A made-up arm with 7 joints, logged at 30 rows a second.
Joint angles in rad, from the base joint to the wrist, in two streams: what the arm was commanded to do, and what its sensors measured. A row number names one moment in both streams.
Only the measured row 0 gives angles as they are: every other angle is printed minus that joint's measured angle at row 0.
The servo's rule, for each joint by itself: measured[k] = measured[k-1] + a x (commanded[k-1-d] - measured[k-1]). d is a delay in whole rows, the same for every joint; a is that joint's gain. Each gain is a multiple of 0.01, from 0.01 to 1. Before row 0 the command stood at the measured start. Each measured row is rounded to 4 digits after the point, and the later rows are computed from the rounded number. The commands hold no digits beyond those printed.
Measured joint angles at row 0:
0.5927 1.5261 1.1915 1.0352 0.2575 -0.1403 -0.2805
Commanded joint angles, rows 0 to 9:
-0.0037 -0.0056 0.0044 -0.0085 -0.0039 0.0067 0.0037
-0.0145 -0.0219 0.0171 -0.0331 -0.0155 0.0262 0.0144
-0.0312 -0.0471 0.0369 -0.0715 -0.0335 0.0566 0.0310
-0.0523 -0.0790 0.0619 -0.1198 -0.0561 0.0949 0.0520
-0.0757 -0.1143 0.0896 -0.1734 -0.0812 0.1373 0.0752
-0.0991 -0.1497 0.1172 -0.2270 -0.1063 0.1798 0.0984
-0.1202 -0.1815 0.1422 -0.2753 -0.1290 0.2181 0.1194
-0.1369 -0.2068 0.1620 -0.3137 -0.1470 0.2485 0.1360
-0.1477 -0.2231 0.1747 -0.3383 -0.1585 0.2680 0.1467
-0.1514 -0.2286 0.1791 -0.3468 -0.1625 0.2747 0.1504
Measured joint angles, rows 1 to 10:
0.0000 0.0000 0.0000 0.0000 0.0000 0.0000 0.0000
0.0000 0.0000 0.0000 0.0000 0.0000 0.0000 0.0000
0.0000 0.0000 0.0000 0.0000 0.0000 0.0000 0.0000
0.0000 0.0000 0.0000 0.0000 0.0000 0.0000 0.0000
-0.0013 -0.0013 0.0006 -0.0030 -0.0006 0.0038 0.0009
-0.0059 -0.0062 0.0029 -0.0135 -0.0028 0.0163 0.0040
-0.0148 -0.0160 0.0077 -0.0338 -0.0074 0.0389 0.0102
-0.0279 -0.0311 0.0153 -0.0639 -0.0147 0.0703 0.0198
-0.0446 -0.0511 0.0257 -0.1022 -0.0247 0.1078 0.0325
-0.0637 -0.0748 0.0385 -0.1459 -0.0369 0.1481 0.0477
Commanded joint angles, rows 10 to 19:
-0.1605 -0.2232 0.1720 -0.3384 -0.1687 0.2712 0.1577
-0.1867 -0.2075 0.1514 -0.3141 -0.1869 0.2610 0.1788
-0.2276 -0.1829 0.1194 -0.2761 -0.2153 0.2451 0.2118
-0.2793 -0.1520 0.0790 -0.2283 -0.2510 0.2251 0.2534
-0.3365 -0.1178 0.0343 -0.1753 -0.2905 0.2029 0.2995
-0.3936 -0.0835 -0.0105 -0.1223 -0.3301 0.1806 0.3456
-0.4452 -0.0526 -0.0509 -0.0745 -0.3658 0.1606 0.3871
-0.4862 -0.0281 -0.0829 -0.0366 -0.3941 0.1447 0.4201
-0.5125 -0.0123 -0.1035 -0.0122 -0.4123 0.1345 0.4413
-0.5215 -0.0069 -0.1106 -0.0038 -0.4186 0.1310 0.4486
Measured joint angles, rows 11 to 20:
-0.0835 -0.1004 0.0530 -0.1912 -0.0507 0.1873 0.0642
-0.1022 -0.1259 0.0683 -0.2341 -0.0651 0.2216 0.0807
-0.1181 -0.1492 0.0832 -0.2706 -0.0791 0.2476 0.0959
-0.1298 -0.1683 0.0966 -0.2973 -0.0916 0.2628 0.1084
-0.1405 -0.1815 0.1072 -0.3117 -0.1032 0.2675 0.1197
-0.1567 -0.1877 0.1134 -0.3125 -0.1158 0.2639 0.1333
-0.1815 -0.1865 0.1142 -0.2998 -0.1307 0.2534 0.1514
-0.2157 -0.1782 0.1093 -0.2748 -0.1487 0.2376 0.1749
-0.2580 -0.1637 0.0988 -0.2400 -0.1700 0.2182 0.2036
-0.3055 -0.1445 0.0835 -0.1988 -0.1940 0.1971 0.2363

